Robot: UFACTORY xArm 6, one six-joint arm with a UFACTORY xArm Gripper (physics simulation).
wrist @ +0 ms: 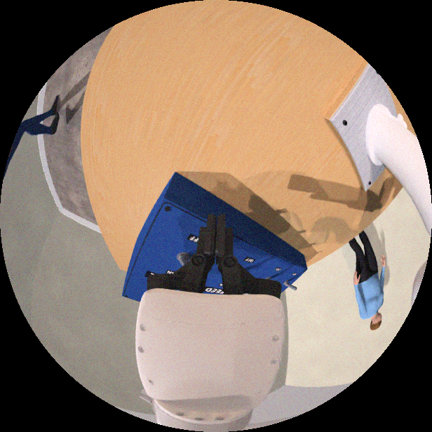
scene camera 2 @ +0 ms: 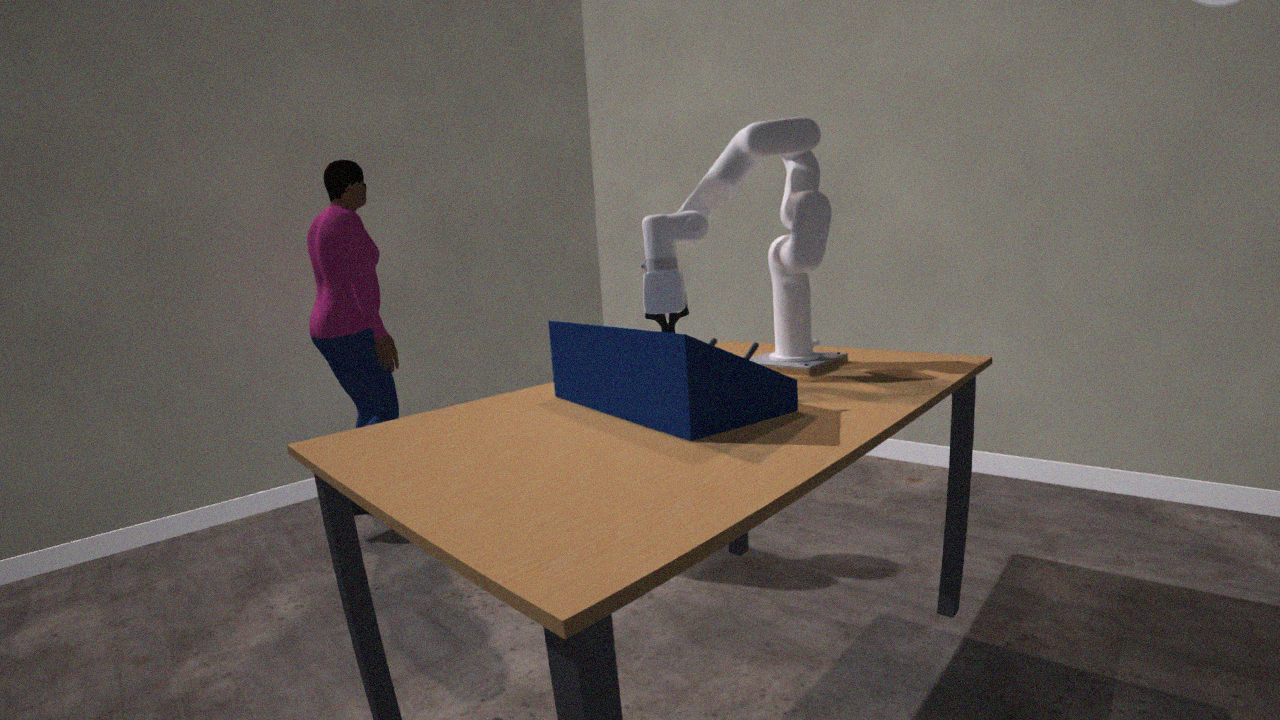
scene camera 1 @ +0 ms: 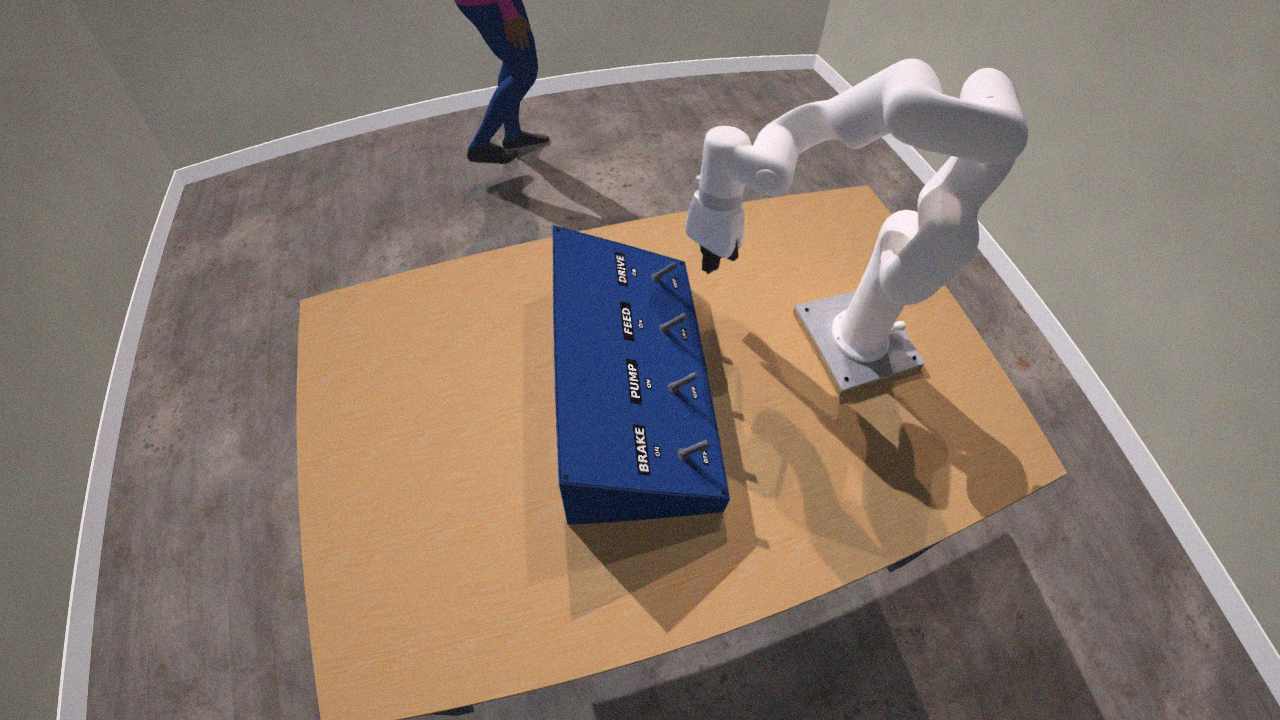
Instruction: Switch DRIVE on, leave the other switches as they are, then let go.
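Seen in the pictures: gripper, fingertip midpoint: [scene camera 1: 709, 268]; arm's base at its link origin: [scene camera 2: 794, 357] [scene camera 1: 860, 336].
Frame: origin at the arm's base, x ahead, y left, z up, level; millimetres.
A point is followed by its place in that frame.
The blue switch panel [scene camera 1: 586, 376] @(x 561, y 47, z 133 mm) [scene camera 2: 617, 376] @(x 603, y 7, z 61 mm) [wrist: 150, 255] stands on the table. In scene camera 1, the DRIVE lever [scene camera 1: 665, 272] @(x 369, y -167, z 90 mm) [wrist: 183, 258] is at the far end, followed by the FEED lever [scene camera 1: 673, 322] @(x 390, y -50, z 93 mm), the PUMP lever [scene camera 1: 682, 384] @(x 411, y 69, z 88 mm) and the BRAKE lever [scene camera 1: 693, 449] @(x 430, y 186, z 92 mm). All four lean toward their OFF labels. My gripper [scene camera 1: 709, 266] @(x 277, y -174, z 72 mm) [scene camera 2: 667, 327] @(x 277, y -174, z 72 mm) [wrist: 216, 222] is shut and empty, pointing down. In scene camera 1 it shows to the right of the DRIVE lever, on its OFF side, with a gap between them. In scene camera 2 the panel hides the fingertips' lower ends.
The arm's metal base plate [scene camera 1: 819, 335] @(x 86, y -23, z 0 mm) [scene camera 2: 827, 360] @(x -12, y 93, z -2 mm) [wrist: 350, 127] is on the wooden table [scene camera 1: 411, 447] @(x 882, y 22, z -21 mm) [scene camera 2: 537, 501] @(x 945, y 233, z -21 mm) [wrist: 200, 75], to the panel's right in scene camera 1. A person in a pink top [scene camera 2: 342, 277] stands beyond the table. A person in blue [wrist: 368, 297] shows in the wrist view.
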